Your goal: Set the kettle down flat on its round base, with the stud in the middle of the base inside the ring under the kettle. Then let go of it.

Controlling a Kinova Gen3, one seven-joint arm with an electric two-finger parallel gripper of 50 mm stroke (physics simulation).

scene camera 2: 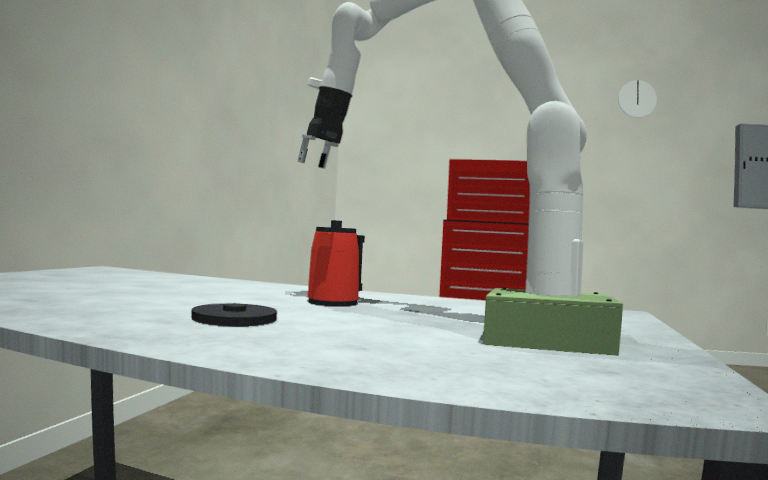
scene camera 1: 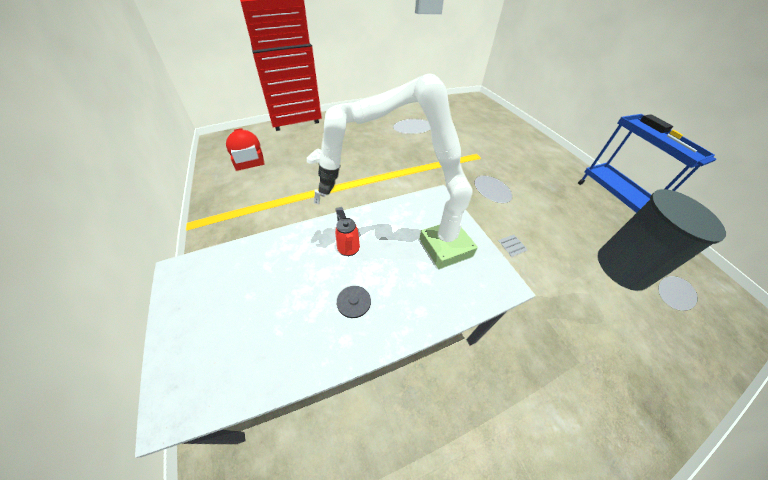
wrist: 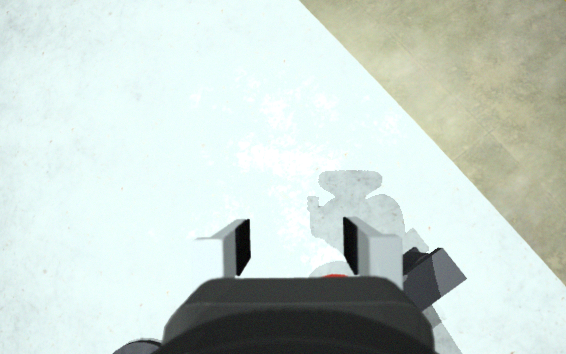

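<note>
The red kettle (scene camera 1: 342, 242) (scene camera 2: 339, 266) with a black lid stands upright on the table, apart from the base. Its black handle (scene camera 1: 340, 214) (scene camera 2: 361, 263) (wrist: 442, 276) points toward the table's back edge. The ring under the kettle is hidden. The round black base (scene camera 1: 344, 309) (scene camera 2: 206, 314) (wrist: 140, 346) lies flat on the table, nearer the front in scene camera 1, with its stud (scene camera 1: 353, 300) (scene camera 2: 234, 306) in the middle. My gripper (scene camera 1: 319, 198) (scene camera 2: 312, 164) (wrist: 296, 237) is open and empty, fingers pointing down, above the kettle's height and a little to its side.
The green block (scene camera 1: 448, 249) (scene camera 2: 552, 325) under the arm's foot stands on the table (scene camera 1: 226, 339) (scene camera 2: 396, 362), right of the kettle. A red drawer cabinet (scene camera 1: 286, 84) (scene camera 2: 487, 240), a blue cart (scene camera 1: 668, 146) and a dark bin (scene camera 1: 645, 243) stand on the floor beyond the table.
</note>
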